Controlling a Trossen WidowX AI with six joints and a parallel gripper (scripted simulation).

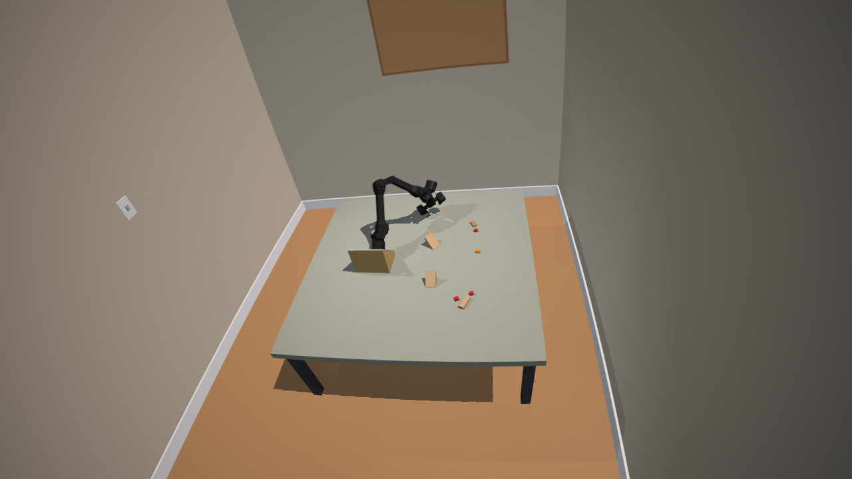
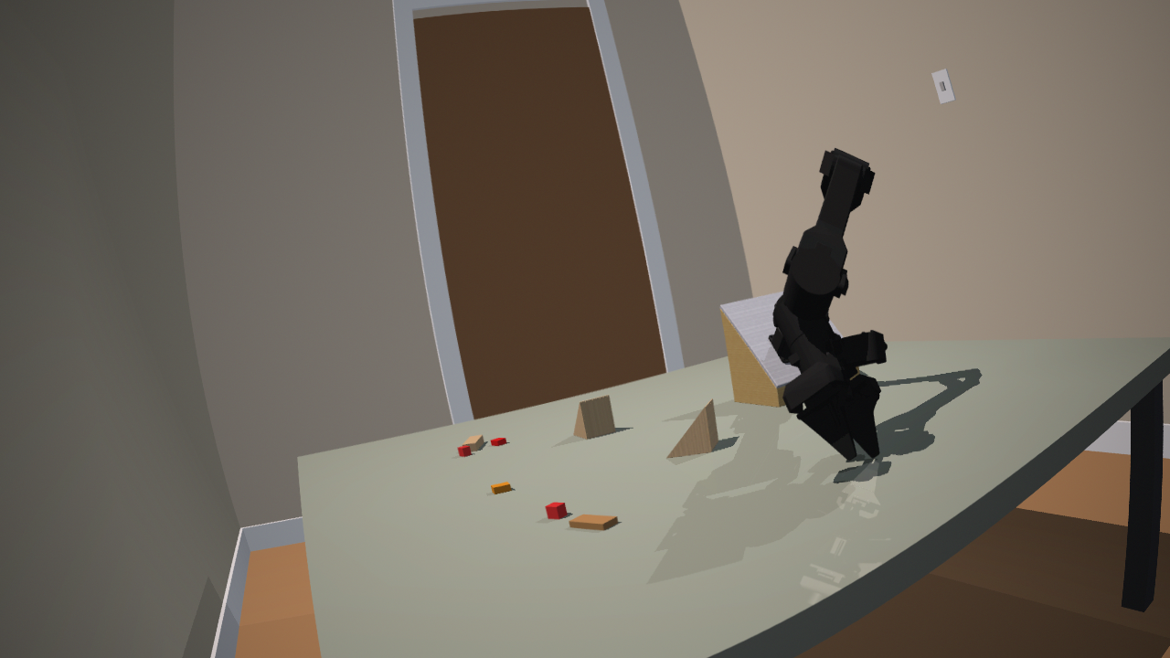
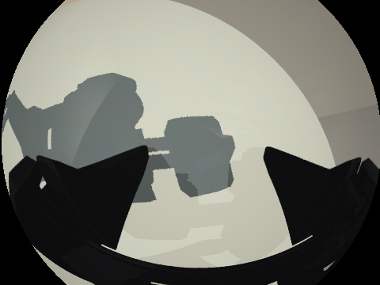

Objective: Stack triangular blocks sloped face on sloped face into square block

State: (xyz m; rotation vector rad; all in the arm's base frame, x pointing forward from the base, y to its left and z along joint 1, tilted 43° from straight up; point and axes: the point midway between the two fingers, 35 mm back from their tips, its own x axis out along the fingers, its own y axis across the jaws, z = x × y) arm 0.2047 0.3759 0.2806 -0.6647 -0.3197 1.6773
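My gripper tip is 280 mm short of the flat tan slab, 130 mm to the left of it and 10 mm above it. From my gripper tip the other things lie so: orange piece 380 mm to the right, 330 mm ahead, 10 mm below.
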